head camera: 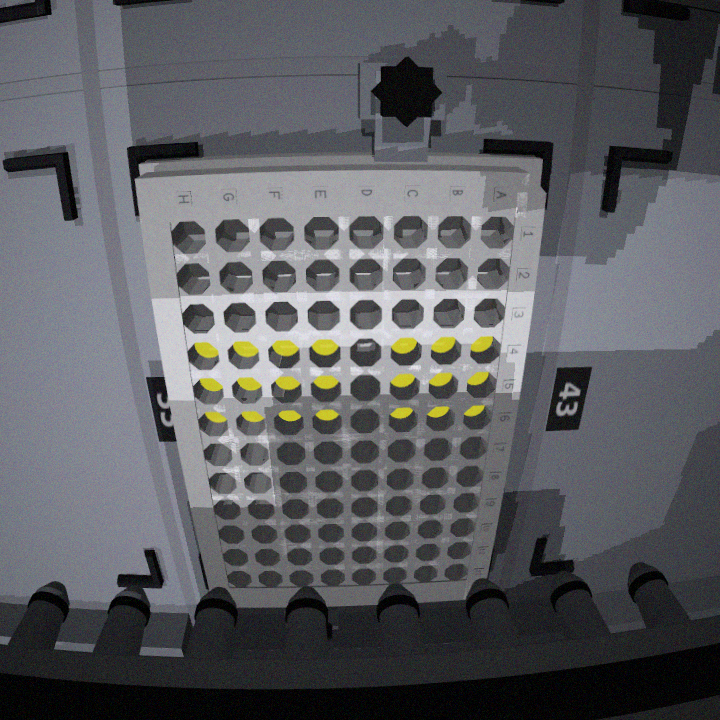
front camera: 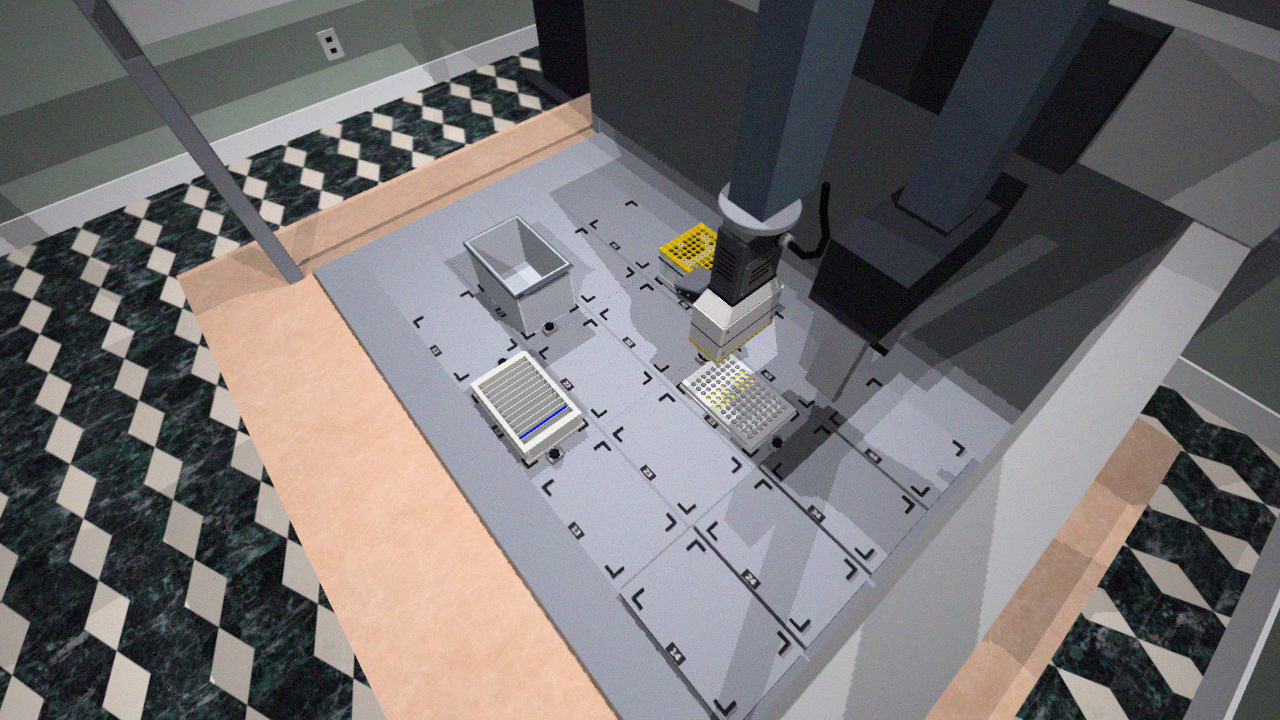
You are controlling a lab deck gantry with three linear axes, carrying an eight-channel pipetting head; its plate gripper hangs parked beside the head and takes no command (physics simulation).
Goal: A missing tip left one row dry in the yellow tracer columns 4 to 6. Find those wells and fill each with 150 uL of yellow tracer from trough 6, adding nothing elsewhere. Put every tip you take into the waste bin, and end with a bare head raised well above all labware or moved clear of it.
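The white well plate (front camera: 747, 440) (head camera: 335, 175) shows yellow in columns 4 to 6, except in row D, where wells D4 (head camera: 364, 352), D5 (head camera: 364, 387) and D6 (head camera: 364, 421) look dark. The pipetting head (front camera: 733, 322) is beside the plate's back end in the front view. Its nozzles (head camera: 396, 604) show dark ends, no tips seen. The trough reservoir (front camera: 556, 433) has a blue trough near one end; yellow in trough 6 cannot be made out. The grey waste bin (front camera: 544, 304) stands at the left. The yellow tip rack (front camera: 677, 261) is partly hidden behind the head. The parked gripper's fingers cannot be made out.
A dark block (front camera: 877, 277) on a blue-grey column stands right of the head. A black knob (head camera: 406, 91) sits at the plate's column 1 end. Black corner marks and slot labels, such as label 43 (head camera: 568, 398), cover the deck. A grey post (front camera: 214, 161) rises at the left edge.
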